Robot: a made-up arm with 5 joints.
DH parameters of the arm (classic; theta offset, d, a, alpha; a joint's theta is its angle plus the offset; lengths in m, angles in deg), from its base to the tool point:
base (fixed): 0 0.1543 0 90
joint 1: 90 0.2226 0.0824 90
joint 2: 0 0.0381 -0.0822 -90
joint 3: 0 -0.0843 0.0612 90
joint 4: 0 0.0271 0.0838 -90
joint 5: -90 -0.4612 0.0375 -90
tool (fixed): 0 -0.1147 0 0
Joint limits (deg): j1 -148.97..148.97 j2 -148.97..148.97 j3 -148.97..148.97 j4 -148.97..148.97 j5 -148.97..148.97
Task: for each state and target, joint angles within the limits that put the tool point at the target. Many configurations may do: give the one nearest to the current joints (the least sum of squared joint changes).
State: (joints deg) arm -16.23 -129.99 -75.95 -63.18 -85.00
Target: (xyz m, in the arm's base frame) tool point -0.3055 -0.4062 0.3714
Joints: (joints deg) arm -22.81 -137.49 -72.77 -87.13 -80.81
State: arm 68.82 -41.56 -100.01 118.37 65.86
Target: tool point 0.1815 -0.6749 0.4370
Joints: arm 64.10 -47.70 -119.24 120.16 68.71
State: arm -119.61 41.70 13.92 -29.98 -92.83
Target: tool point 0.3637 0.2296 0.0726
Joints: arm -117.55 59.77 -15.28 -38.82 -86.01
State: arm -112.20 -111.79 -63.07 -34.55 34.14
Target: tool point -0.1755 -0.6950 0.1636
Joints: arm -83.03 -102.03 -30.04 -53.96 21.55
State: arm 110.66 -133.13 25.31 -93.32 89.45
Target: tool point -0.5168 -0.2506 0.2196
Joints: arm 131.42 -140.56 45.70 -130.07 74.19
